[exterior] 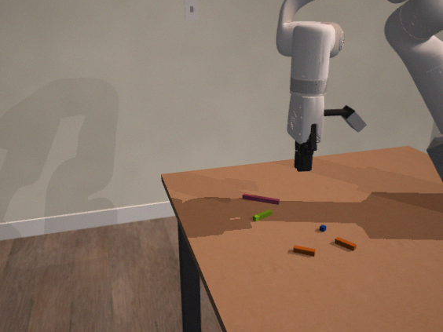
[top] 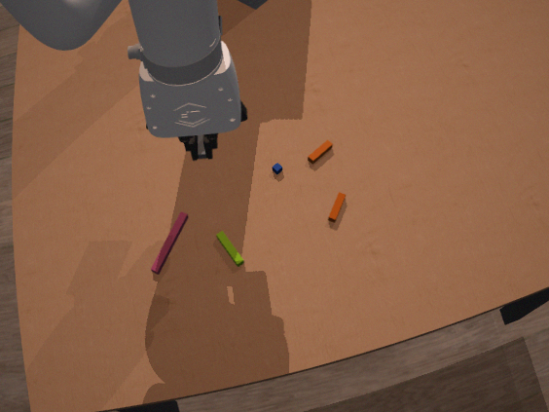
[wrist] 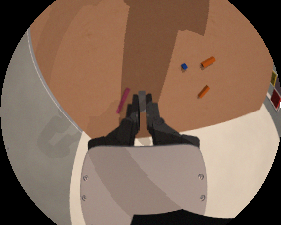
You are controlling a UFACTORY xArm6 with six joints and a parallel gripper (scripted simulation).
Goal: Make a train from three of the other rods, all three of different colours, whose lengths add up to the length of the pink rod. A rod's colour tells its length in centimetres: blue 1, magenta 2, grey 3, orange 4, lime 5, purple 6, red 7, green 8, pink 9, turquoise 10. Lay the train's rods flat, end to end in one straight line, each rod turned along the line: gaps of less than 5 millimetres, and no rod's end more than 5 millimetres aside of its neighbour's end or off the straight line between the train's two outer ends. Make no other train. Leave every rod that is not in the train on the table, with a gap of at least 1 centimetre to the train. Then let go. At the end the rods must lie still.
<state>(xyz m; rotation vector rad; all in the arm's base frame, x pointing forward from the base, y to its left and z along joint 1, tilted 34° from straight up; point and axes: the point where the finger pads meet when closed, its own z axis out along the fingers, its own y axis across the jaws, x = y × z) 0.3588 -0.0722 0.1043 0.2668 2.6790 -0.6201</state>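
The blue rod is 10 mm ahead of my hand, 90 mm to the left of it and 120 mm below it. Round my hand: lime rod (90 mm ahead, 10 mm to the right, 120 mm below); then grey rod (20 mm below); then pink rod (60 mm ahead, 80 mm to the right, 120 mm below).
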